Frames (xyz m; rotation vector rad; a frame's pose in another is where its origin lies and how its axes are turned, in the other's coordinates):
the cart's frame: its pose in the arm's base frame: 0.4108 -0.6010 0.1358 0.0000 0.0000 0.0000
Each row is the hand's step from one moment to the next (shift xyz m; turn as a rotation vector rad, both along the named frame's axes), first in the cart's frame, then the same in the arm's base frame.
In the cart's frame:
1: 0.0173 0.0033 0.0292 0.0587 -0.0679 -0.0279
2: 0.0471 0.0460 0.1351 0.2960 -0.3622 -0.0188
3: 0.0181 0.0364 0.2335 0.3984 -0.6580 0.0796
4: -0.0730 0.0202 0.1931 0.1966 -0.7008 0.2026
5: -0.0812 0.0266 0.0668 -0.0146 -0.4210 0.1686
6: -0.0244 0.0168 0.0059 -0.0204 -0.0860 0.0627
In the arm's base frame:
1: 0.0173 0.0033 0.0292 0.0587 -0.0679 -0.0279
2: 0.0471 0.0460 0.1351 0.2960 -0.3622 -0.0188
3: 0.0181 0.0364 0.2335 0.3984 -0.6580 0.0796
4: -0.0730 0.0202 0.1931 0.1966 -0.7008 0.2026
5: -0.0812 0.0266 0.0668 -0.0146 -0.4210 0.1686
6: -0.0244 0.0168 0.0059 -0.0204 -0.0860 0.0627

